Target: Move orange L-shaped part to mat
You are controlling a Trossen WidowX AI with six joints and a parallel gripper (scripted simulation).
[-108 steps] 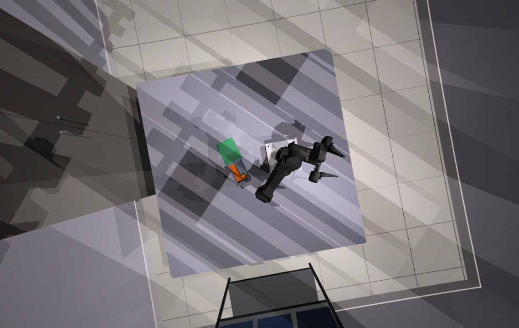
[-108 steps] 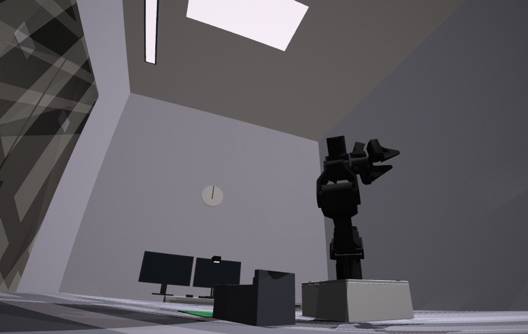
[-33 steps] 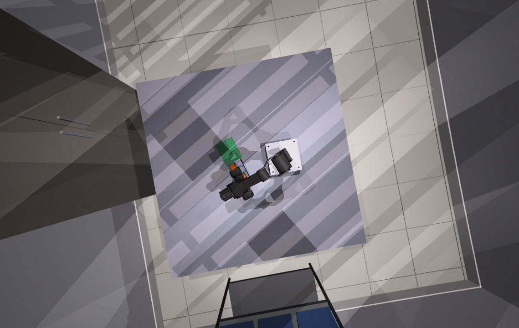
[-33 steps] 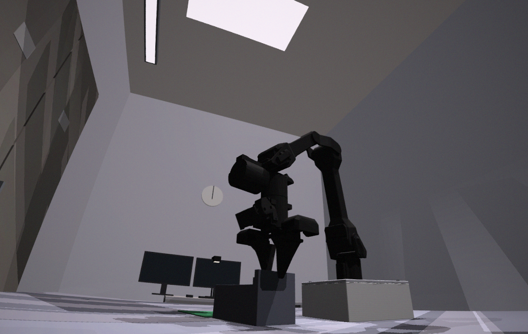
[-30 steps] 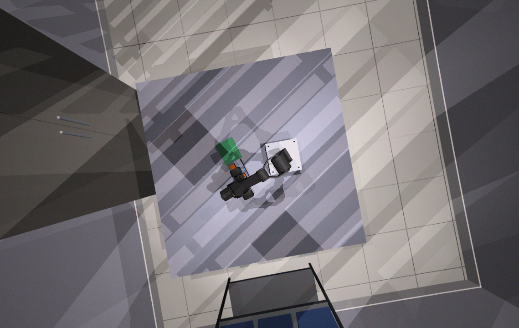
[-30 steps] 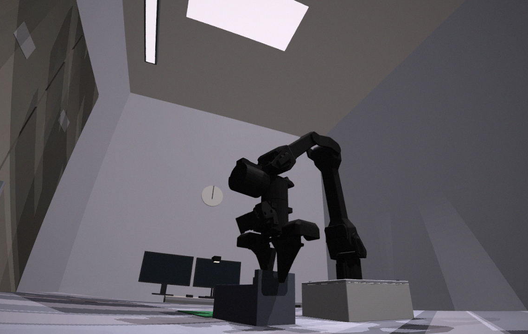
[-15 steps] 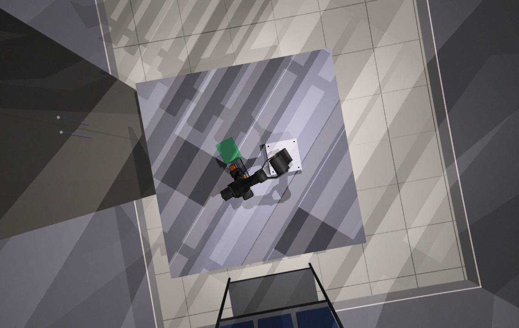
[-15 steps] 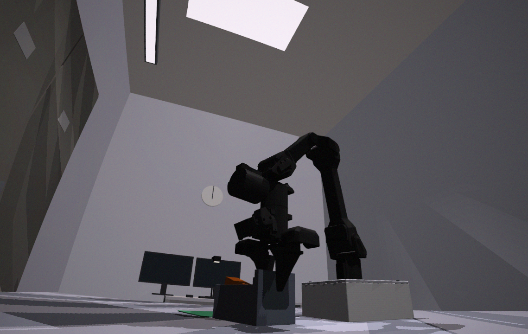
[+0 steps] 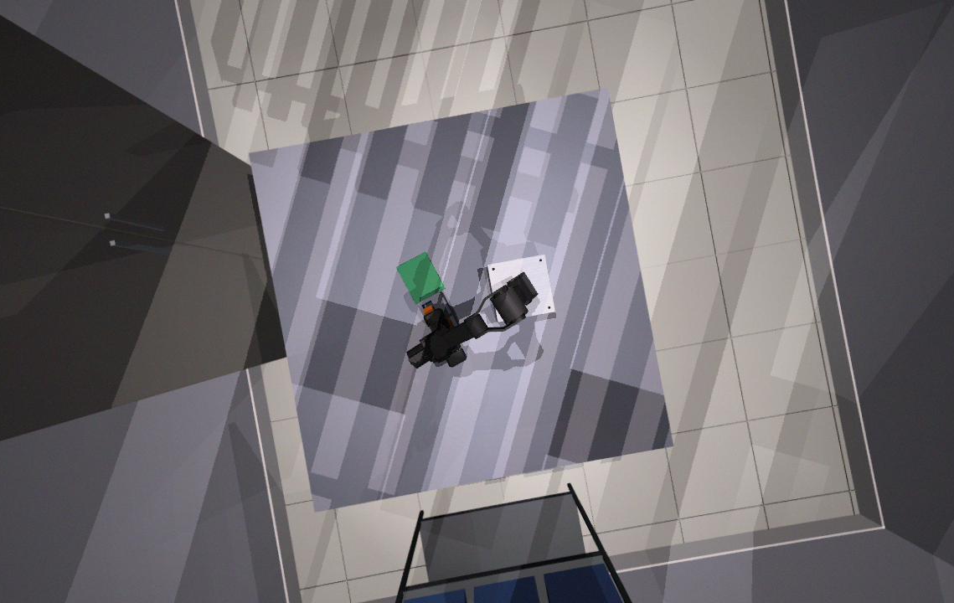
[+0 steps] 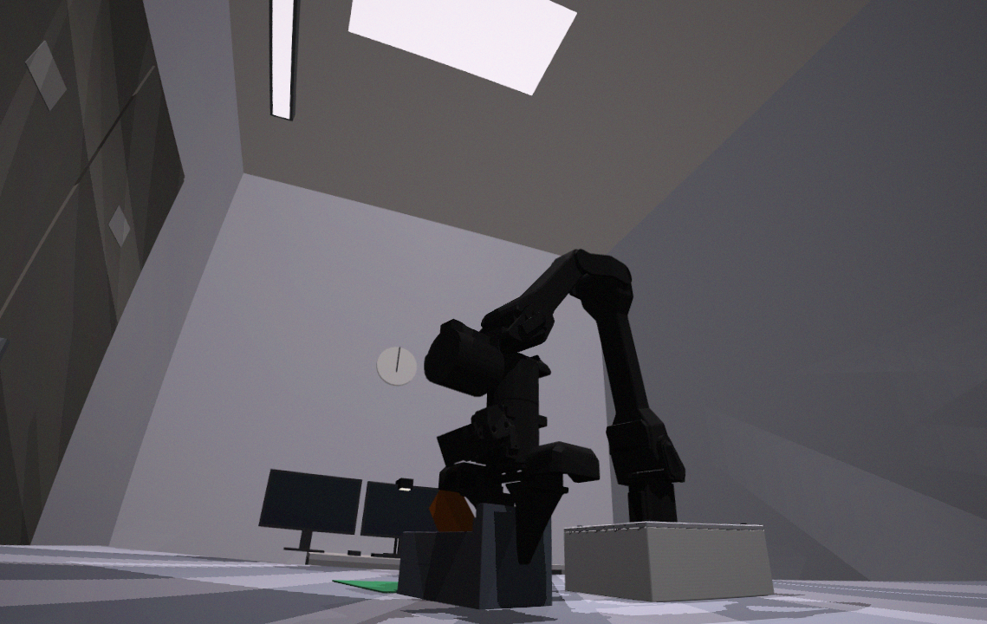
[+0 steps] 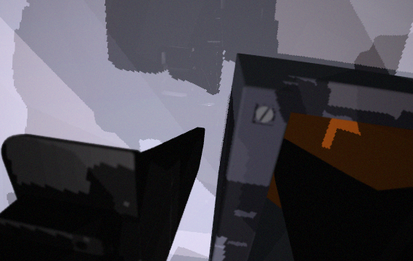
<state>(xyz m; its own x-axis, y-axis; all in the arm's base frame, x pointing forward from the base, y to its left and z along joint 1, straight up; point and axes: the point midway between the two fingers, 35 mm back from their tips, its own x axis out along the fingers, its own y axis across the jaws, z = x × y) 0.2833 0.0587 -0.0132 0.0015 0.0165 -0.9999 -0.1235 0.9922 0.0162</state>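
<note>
The orange L-shaped part lies 60 mm to the right of my gripper tip and 10 mm above it. Also, from my gripper tip: green mat 220 mm to the right, 50 mm below, 20 mm ahead.
</note>
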